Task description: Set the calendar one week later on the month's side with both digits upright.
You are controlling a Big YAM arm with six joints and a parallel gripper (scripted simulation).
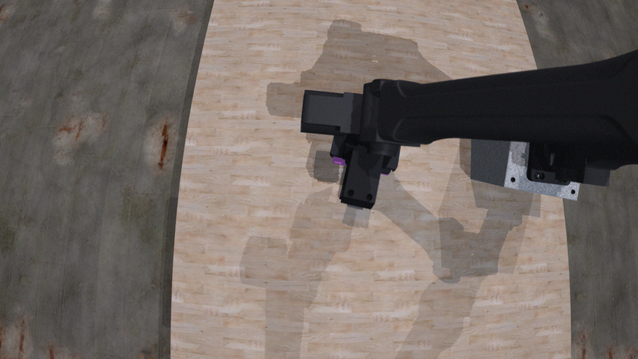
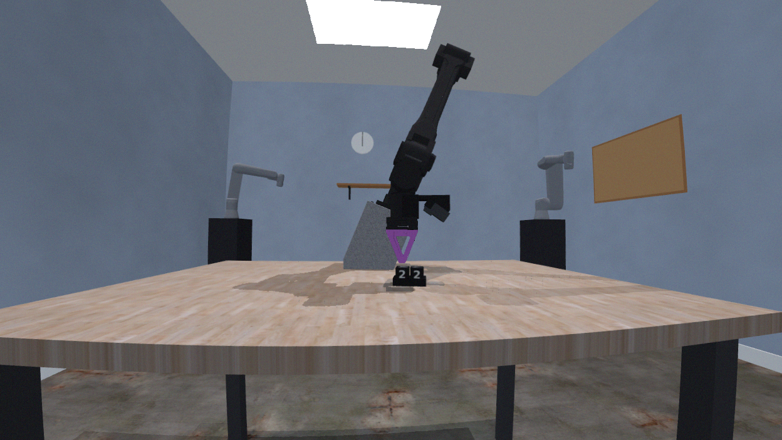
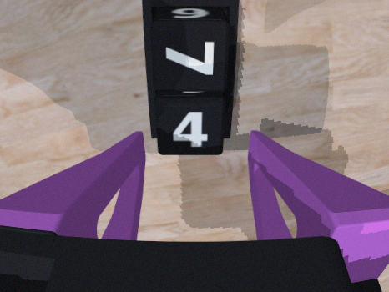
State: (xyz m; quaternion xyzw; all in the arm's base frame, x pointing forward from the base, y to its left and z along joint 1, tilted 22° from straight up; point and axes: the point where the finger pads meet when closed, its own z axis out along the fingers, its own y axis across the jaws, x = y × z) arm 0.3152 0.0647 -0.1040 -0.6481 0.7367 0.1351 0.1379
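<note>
The black tray lies 20 mm to the left of my hand and 50 mm below it. Round my hand: black cube 30 mm to the left, 30 mm below.
</note>
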